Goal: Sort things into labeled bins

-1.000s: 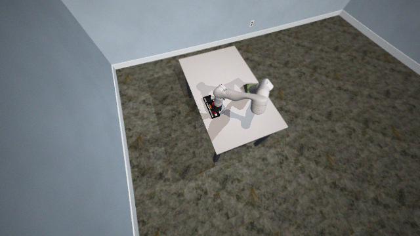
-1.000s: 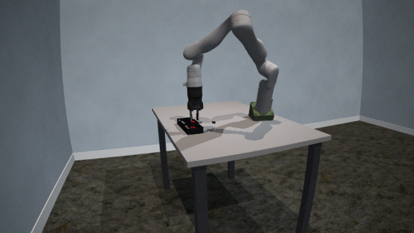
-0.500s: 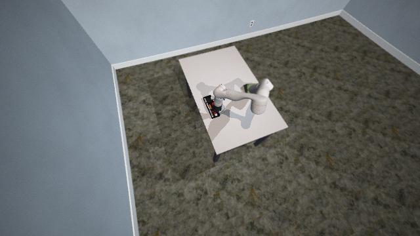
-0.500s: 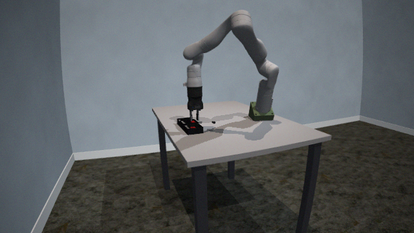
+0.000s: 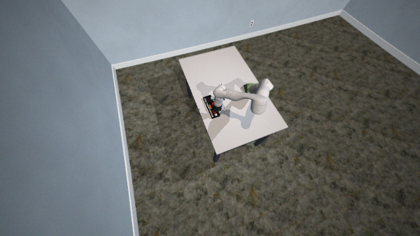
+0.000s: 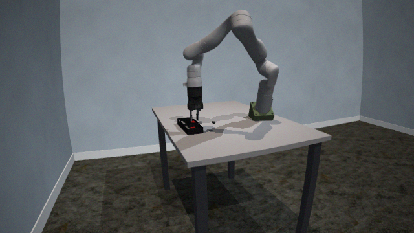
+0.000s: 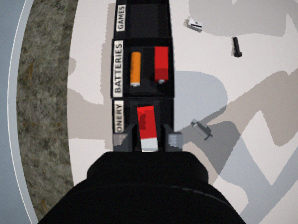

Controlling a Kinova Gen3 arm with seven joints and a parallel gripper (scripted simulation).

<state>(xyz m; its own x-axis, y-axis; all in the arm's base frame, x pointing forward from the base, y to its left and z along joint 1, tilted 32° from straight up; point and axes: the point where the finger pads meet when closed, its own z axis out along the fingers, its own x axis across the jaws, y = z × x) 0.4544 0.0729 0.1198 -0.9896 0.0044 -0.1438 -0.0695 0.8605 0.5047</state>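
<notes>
My gripper is now 70 mm past the grey-white piece, 170 mm to the left of it and 70 mm above it. Also, from my hand: red block (10 mm behind, 80 mm to the right, 60 mm below); grey screw (90 mm behind, 10 mm to the left, 70 mm below); orange battery (30 mm ahead, 80 mm to the right, 60 mm below).
</notes>
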